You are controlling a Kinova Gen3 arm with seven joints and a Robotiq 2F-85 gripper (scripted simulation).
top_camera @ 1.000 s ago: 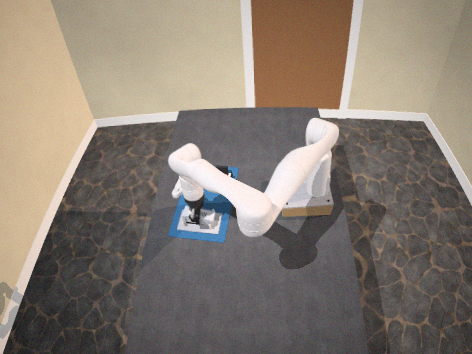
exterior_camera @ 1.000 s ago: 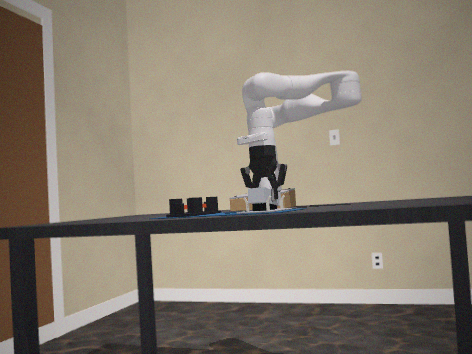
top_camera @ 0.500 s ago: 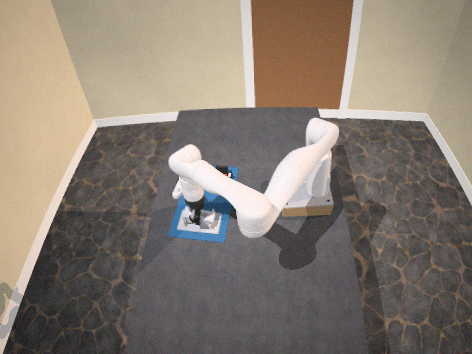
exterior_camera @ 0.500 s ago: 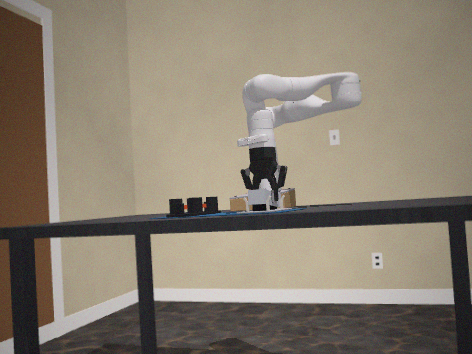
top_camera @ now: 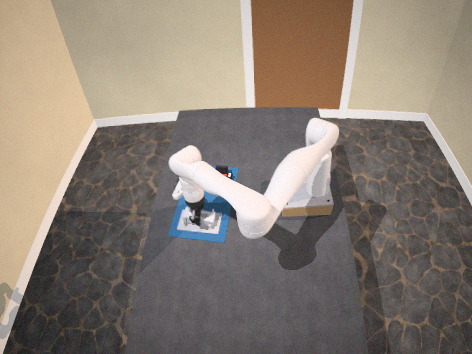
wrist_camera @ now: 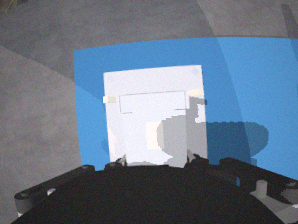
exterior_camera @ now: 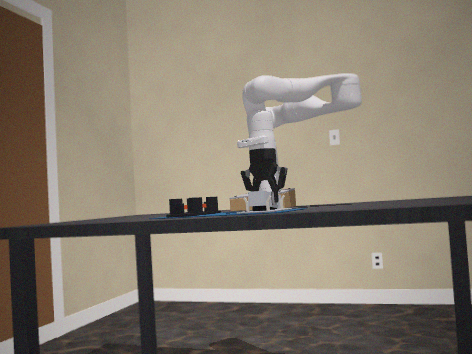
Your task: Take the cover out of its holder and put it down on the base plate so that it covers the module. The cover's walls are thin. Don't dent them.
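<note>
My gripper is now right at the white cover.
</note>
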